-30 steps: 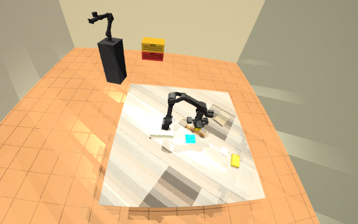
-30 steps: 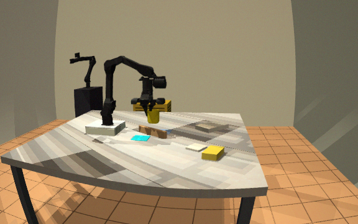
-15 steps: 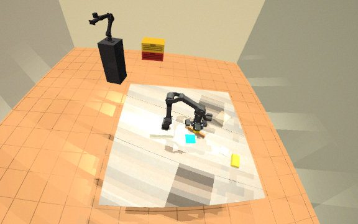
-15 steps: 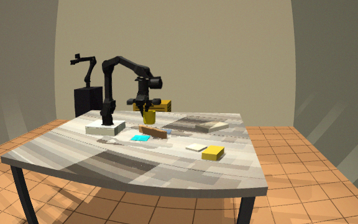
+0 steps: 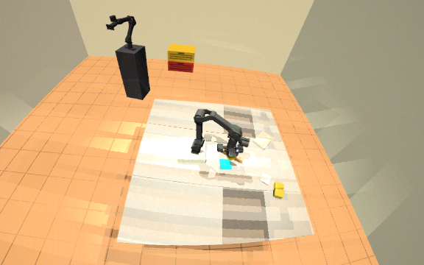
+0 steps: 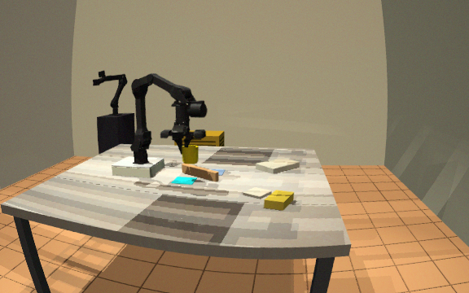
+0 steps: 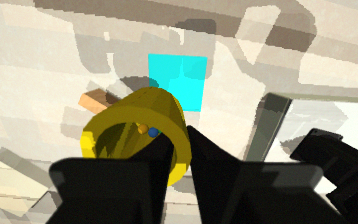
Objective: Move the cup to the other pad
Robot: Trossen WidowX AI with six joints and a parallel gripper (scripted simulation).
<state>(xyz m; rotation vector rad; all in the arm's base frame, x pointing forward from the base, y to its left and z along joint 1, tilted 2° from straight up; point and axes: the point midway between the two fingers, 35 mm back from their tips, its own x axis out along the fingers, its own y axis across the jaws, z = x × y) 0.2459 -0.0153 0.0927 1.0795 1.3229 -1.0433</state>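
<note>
My gripper tip is 1 cm short of the cyan pad, 2 cm to the left of it and 12 cm above it. From my gripper tip the other things lie so: brown wooden block: 4 cm ahead, 6 cm to the left, 10 cm below; then yellow cup: 2 cm ahead, 1 cm to the left; then light blue pad: 7 cm ahead, 15 cm to the left, 12 cm below.
</note>
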